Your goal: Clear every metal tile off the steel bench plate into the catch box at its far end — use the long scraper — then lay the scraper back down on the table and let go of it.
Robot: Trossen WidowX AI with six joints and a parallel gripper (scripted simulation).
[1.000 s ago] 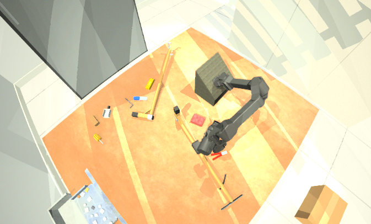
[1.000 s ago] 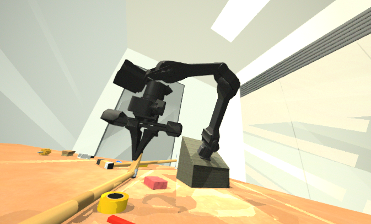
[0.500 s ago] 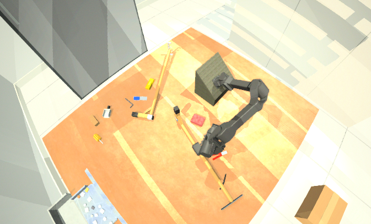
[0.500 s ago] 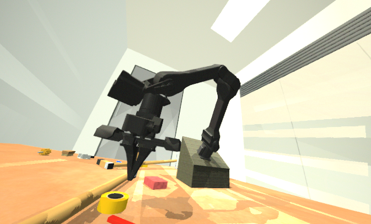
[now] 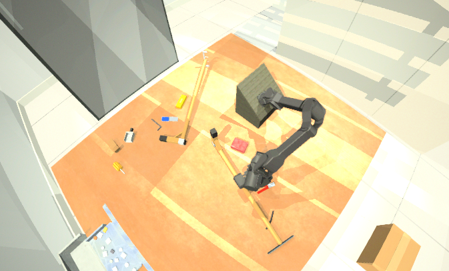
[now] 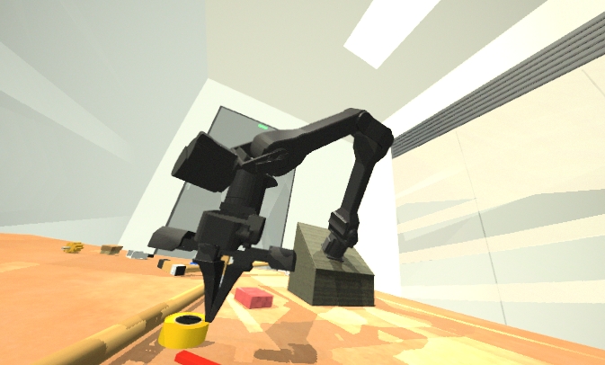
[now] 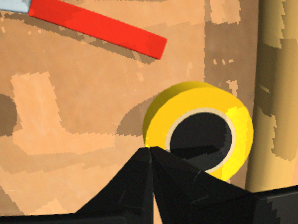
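My gripper tip is 6 cm short of the long scraper, 1 cm to the right of it and 4 cm below it. The rest, counted from my gripper tip: red clip 2 cm behind, 8 cm to the left, 2 cm below; then red block 8 cm behind, 17 cm to the right, 1 cm below; then yellow tape roll 2 cm ahead, 1 cm below.
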